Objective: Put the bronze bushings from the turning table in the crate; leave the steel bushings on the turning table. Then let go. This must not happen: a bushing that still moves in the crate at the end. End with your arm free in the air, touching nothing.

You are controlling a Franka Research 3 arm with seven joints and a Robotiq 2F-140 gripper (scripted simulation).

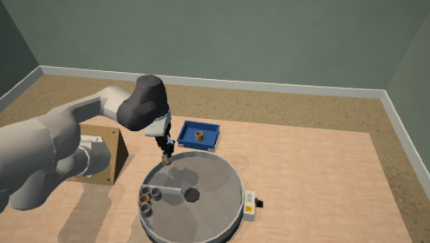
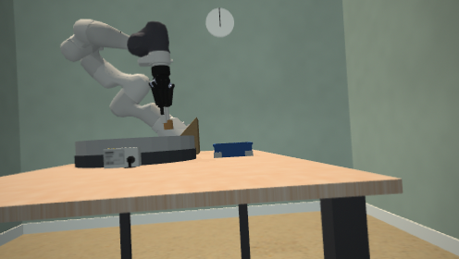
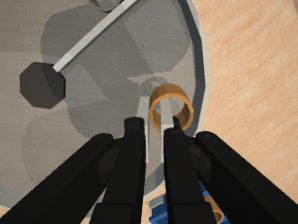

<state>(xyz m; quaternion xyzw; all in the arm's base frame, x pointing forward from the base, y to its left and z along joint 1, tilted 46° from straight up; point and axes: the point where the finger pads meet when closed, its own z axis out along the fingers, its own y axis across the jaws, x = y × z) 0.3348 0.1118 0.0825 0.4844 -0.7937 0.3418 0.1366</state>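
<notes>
Right now my hand is 270 mm to the right of the blue crate, 160 mm above it and 30 mm short of it. From my hand the other things lie so: grey turning table 130 mm below, 120 mm ahead, 80 mm to the right.
</notes>
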